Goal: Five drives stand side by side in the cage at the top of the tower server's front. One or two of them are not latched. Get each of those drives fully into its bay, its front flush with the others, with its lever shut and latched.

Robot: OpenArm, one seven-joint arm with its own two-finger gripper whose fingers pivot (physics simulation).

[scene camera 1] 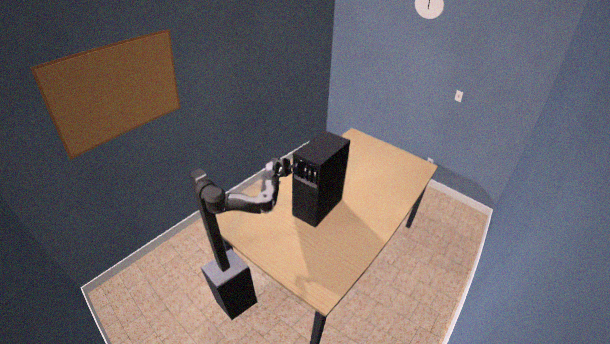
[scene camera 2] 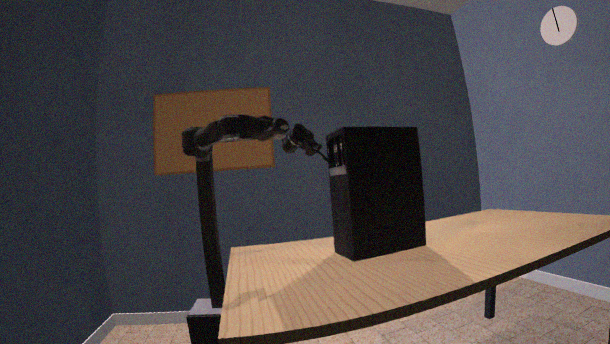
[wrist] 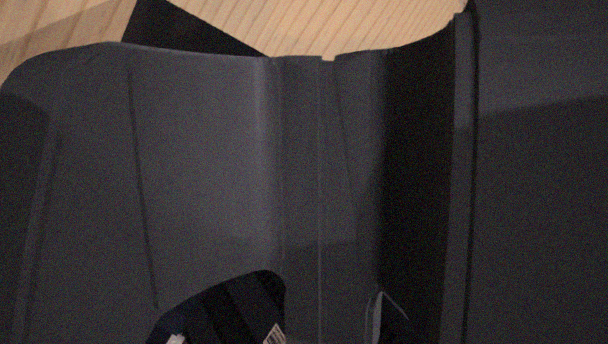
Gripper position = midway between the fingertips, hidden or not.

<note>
In view: my gripper [scene camera 2: 318,149].
My gripper also shows in the wrist view [wrist: 344,212].
</note>
